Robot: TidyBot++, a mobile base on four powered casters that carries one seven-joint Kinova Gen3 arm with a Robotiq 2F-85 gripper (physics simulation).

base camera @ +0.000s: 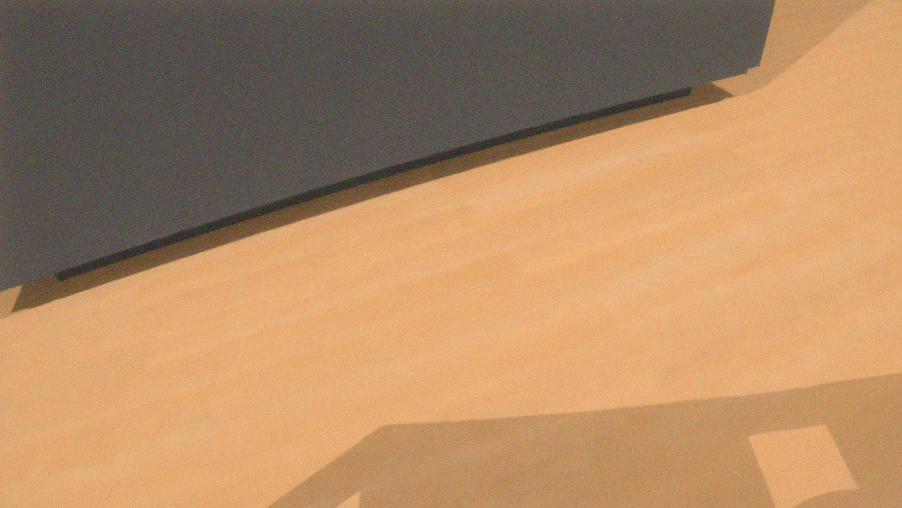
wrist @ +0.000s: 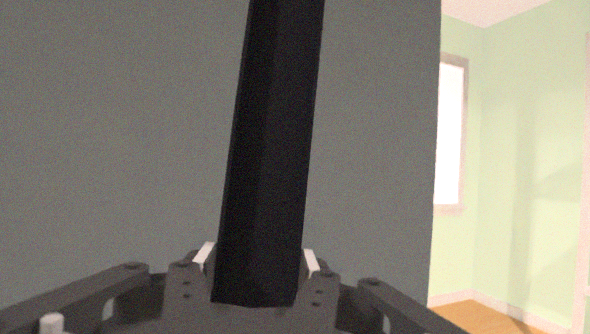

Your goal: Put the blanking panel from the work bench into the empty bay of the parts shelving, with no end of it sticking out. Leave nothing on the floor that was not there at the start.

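Frame: origin at the arm's base, x ahead, y left, z up, level; metres.
Where they show: gripper, fingertip midpoint: [wrist: 258,262].
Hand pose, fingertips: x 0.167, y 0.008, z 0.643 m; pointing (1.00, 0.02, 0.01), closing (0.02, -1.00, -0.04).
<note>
After its pixels a point has its place.
The blanking panel [wrist: 277,125] {x 0.177, y 0.001, z 0.722 m}, a long black bar, runs up from the fingers and out of the top of the wrist view, leaning slightly right. My gripper [wrist: 258,262] {x 0.167, y 0.008, z 0.643 m} is shut on its near end, with a pale fingertip pad on each side. The panel's far end is out of view, and the gripper does not show in the base view. The work bench and the empty bay cannot be made out in these frames.
A large flat dark-grey face [base camera: 315,82] {x 0.551, y 0.143, z -0.235 m} [wrist: 125,125] {x 0.512, y 0.257, z 0.754 m} stands close ahead, behind the panel; its lower edge slants over the wooden floor [base camera: 504,283] {x 0.420, y -0.020, z -0.397 m}. A green wall [wrist: 540,150] {x 2.032, y -1.962, z 0.917 m} with a window [wrist: 449,135] {x 2.368, y -1.428, z 1.029 m} shows at right. Shadows lie on the floor.
</note>
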